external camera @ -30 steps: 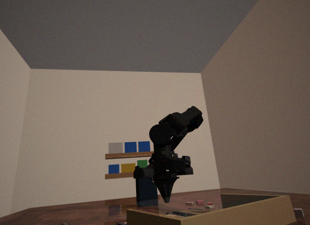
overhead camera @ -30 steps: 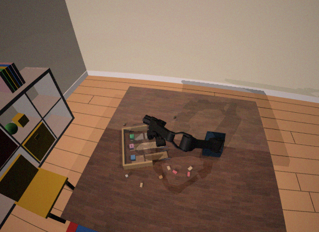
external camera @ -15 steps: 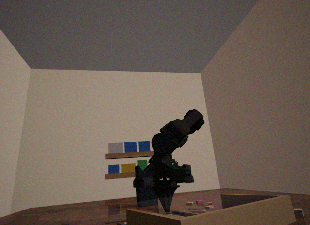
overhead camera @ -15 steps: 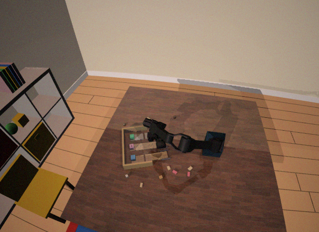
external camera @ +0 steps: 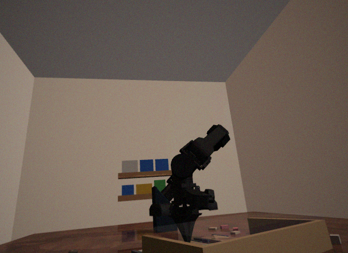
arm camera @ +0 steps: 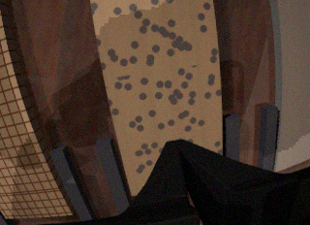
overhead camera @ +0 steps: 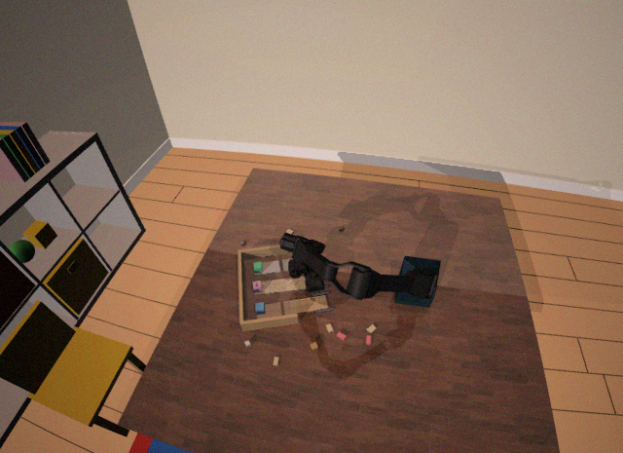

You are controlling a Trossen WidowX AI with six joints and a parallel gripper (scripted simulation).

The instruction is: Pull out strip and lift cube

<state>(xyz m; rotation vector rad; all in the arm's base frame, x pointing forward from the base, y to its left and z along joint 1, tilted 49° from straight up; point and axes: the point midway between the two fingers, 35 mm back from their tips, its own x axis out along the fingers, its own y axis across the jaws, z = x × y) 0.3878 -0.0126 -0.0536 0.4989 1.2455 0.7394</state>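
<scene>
The tan dotted strip lies 90 mm ahead of my gripper tip and 20 mm to the left of it. From my gripper tip the other things lie so: pink labelled cube (200 mm ahead, 50 mm to the left, 10 mm above).
</scene>
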